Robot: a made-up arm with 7 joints.
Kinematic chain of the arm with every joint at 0, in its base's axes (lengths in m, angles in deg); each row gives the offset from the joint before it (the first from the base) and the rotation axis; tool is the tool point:
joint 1: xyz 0 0 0.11 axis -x
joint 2: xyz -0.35 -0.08 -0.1 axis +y
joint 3: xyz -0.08 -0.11 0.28 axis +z
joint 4: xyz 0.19 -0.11 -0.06 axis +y
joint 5: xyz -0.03 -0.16 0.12 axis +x
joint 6: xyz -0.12 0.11 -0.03 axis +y
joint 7: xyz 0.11 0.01 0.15 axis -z
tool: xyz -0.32 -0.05 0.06
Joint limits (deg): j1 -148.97..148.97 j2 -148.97..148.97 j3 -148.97..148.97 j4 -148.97..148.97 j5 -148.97..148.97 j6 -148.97..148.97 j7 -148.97..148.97
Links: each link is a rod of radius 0.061 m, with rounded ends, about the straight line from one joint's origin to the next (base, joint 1, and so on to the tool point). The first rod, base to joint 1, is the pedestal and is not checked.
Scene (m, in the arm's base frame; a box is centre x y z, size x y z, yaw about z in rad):
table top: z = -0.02
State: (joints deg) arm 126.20 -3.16 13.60 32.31 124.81 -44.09 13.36
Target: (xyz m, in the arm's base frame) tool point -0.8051 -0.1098 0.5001
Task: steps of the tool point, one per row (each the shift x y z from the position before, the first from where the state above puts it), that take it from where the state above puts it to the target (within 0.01 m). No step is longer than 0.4 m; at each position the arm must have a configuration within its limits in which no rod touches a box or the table.
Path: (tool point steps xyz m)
1: -0.2582 -0.2086 0.2117
2: -0.1248 -0.3331 0.1136
3: 0.0191 -0.3386 -0.0204

